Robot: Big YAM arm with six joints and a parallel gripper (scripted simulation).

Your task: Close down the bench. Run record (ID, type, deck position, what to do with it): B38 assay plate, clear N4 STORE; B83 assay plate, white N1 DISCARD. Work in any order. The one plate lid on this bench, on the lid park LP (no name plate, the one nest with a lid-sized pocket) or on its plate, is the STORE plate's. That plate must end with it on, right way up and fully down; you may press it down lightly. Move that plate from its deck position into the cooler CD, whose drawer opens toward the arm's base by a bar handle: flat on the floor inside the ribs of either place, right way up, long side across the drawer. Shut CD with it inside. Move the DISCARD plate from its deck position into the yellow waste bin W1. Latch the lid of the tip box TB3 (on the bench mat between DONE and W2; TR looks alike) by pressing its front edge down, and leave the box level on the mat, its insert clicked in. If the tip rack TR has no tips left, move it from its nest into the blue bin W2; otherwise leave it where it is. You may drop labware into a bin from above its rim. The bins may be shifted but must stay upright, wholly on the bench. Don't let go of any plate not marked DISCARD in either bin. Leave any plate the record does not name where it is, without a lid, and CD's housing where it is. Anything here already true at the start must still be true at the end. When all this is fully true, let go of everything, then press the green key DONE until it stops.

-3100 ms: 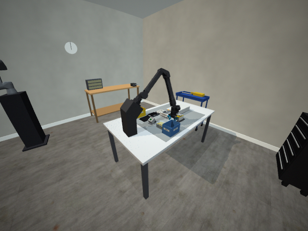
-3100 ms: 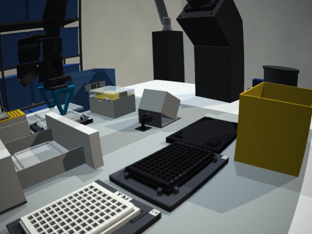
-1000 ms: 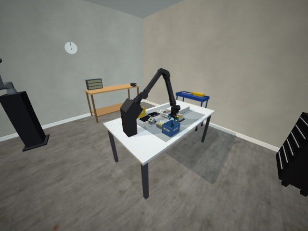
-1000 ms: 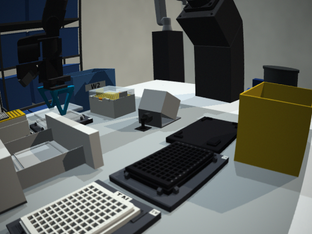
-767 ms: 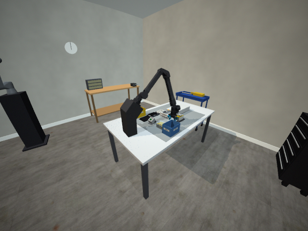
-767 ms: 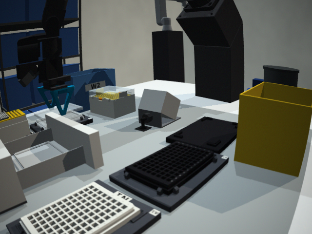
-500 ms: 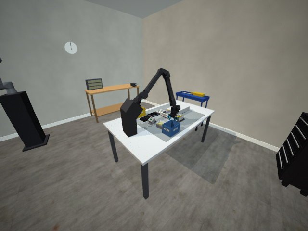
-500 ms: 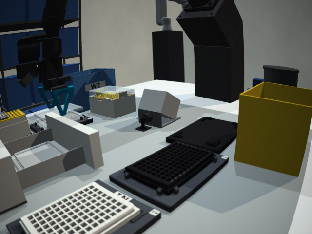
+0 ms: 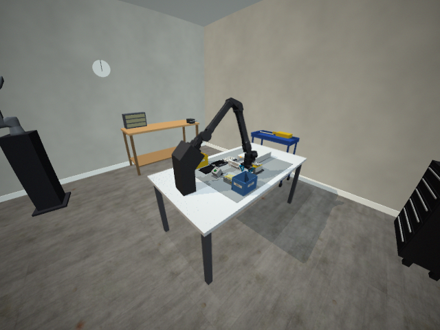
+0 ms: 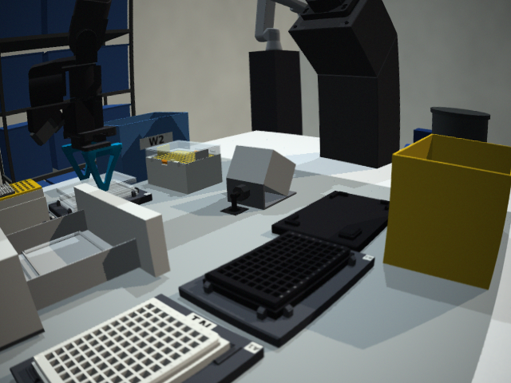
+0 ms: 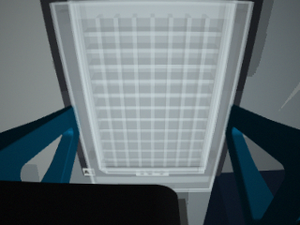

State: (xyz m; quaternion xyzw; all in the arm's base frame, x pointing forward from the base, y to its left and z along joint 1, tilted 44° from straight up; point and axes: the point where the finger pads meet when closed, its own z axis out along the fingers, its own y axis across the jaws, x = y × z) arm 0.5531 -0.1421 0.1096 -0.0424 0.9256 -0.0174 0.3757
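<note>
Right now the clear plate lid is right at my hand. The rest, counted from my hand: tip rack TR: 160 mm ahead, 20 mm to the left, 10 mm above; then tip box TB3: 180 mm behind, 10 mm to the left; then clear plate: 20 mm below.
</note>
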